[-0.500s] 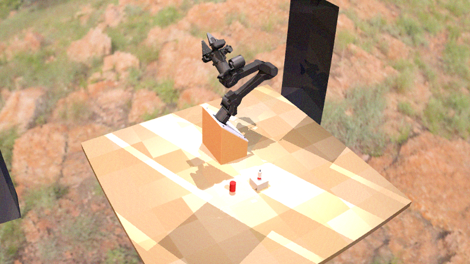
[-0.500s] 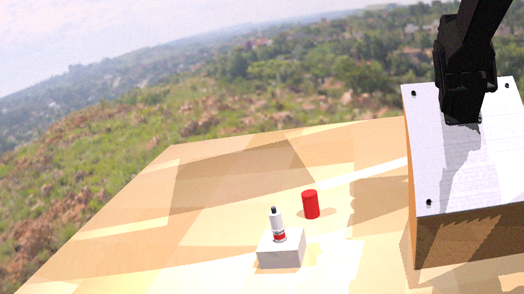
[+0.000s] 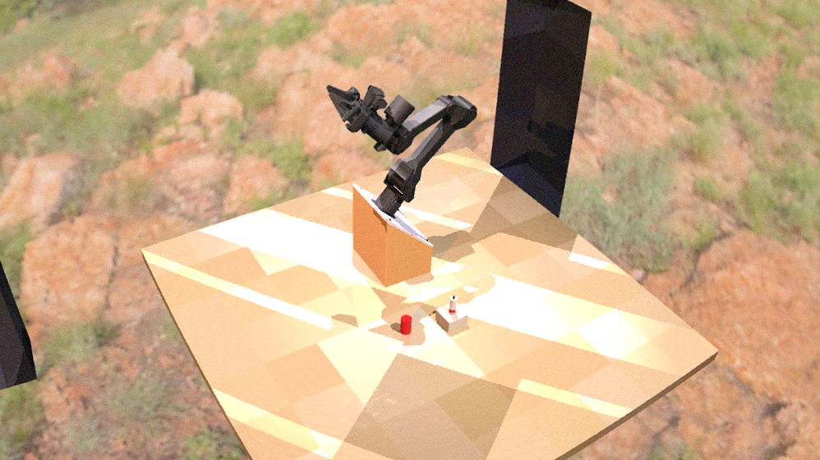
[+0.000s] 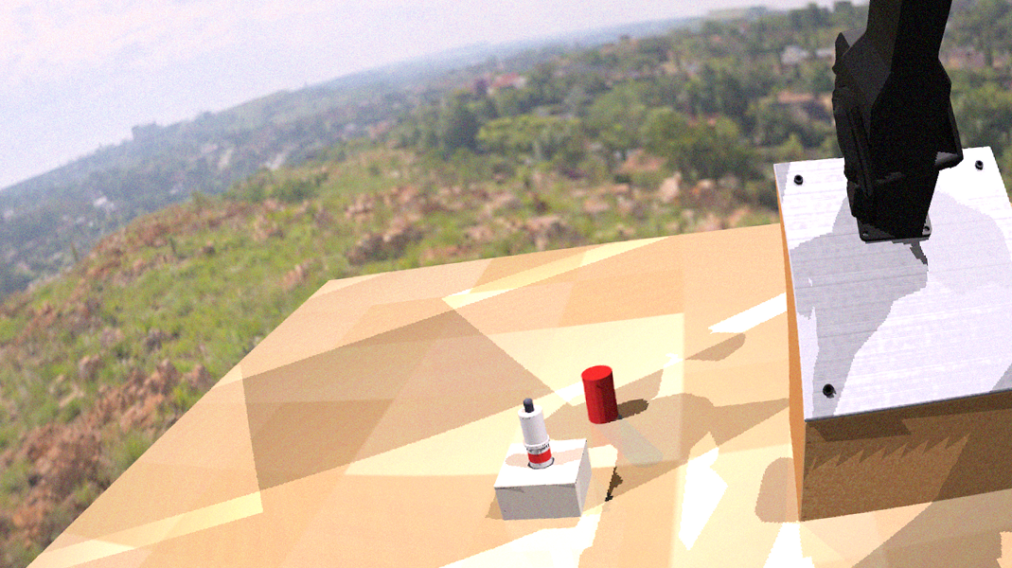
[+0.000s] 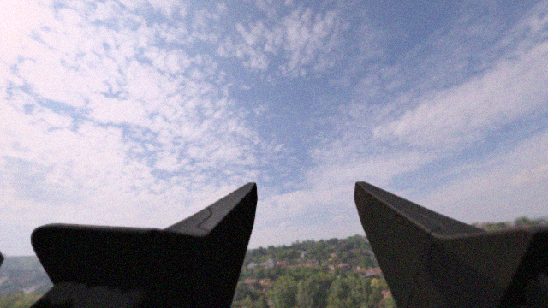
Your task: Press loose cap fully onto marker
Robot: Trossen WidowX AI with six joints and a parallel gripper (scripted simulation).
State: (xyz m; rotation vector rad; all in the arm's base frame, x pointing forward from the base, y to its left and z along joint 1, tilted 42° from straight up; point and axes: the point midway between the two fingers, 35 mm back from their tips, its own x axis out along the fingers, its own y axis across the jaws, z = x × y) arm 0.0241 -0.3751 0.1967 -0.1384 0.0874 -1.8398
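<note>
Now: gripper tip 600 mm above the red marker cap, 270 mm short of it and 100 mm to the right of it.
</note>
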